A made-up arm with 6 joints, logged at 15 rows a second.
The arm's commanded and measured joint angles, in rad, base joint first. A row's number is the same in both.
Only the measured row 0 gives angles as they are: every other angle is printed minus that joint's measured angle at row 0.
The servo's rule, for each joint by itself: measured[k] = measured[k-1] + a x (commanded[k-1-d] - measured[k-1]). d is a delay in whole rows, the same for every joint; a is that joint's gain. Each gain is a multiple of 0.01, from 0.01 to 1. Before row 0 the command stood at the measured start. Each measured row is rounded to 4 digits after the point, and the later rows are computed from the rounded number. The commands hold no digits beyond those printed.
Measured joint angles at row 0:
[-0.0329 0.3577 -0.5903 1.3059 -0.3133 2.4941]
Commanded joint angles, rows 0 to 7:
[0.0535 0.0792 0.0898 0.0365 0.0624 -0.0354]
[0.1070 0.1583 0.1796 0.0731 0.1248 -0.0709]
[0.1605 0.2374 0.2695 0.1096 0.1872 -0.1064]
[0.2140 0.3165 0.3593 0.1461 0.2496 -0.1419]
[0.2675 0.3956 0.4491 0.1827 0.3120 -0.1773]
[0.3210 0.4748 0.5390 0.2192 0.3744 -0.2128]
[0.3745 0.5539 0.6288 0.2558 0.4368 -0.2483]
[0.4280 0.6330 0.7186 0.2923 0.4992 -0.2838]
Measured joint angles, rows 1 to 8:
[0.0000 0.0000 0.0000 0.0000 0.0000 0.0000]
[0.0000 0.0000 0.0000 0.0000 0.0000 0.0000]
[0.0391 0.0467 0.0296 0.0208 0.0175 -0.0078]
[0.0887 0.1125 0.0791 0.0506 0.0475 -0.0217]
[0.1411 0.1862 0.1419 0.0842 0.0866 -0.0403]
[0.1943 0.2631 0.2136 0.1195 0.1322 -0.0627]
[0.2477 0.3413 0.2913 0.1555 0.1825 -0.0879]
[0.3012 0.4201 0.3730 0.1918 0.2362 -0.1154]
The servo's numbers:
d 2
a 0.73 0.59 0.33 0.57 0.28 0.22

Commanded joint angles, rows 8 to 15:
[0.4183 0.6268 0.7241 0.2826 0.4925 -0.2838]
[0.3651 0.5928 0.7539 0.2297 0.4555 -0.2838]
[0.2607 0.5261 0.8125 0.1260 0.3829 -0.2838]
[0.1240 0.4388 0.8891 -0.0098 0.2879 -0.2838]
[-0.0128 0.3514 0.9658 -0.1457 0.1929 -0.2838]
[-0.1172 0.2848 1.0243 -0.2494 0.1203 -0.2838]
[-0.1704 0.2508 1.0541 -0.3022 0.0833 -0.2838]
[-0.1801 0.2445 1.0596 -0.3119 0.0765 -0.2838]
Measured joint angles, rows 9 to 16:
[0.3547 0.4990 0.4574 0.2283 0.2924 -0.1446]
[0.4082 0.5781 0.5436 0.2648 0.3503 -0.1752]
[0.4156 0.6068 0.6032 0.2749 0.3901 -0.1991]
[0.3787 0.5985 0.6529 0.2491 0.4084 -0.2177]
[0.2926 0.5558 0.7056 0.1789 0.4013 -0.2322]
[0.1695 0.4868 0.7662 0.0713 0.3695 -0.2436]
[0.0364 0.4069 0.8321 -0.0524 0.3201 -0.2524]
[-0.0757 0.3349 0.8955 -0.1647 0.2642 -0.2593]

